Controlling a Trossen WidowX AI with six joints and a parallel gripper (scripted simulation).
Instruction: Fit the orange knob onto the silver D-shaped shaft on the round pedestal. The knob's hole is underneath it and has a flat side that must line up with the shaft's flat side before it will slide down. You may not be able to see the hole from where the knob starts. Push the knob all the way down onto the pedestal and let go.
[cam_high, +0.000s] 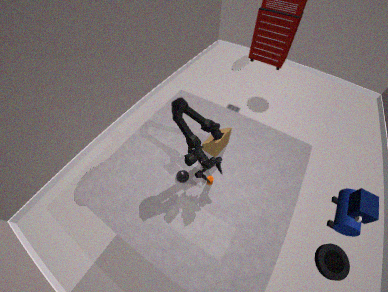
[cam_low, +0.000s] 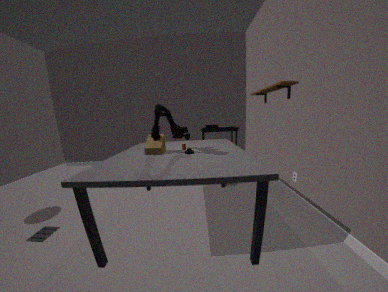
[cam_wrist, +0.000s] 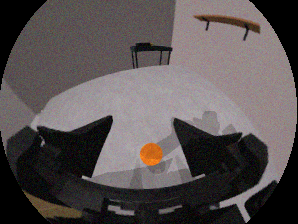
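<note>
Now: the orange knob 7 cm below my gripper tip, 4 cm to the right of it and 1 cm behind it. From my gripper tip the other things lie so: dark round pedestal (22 cm to the right, 8 cm below, 4 cm ahead).
</note>
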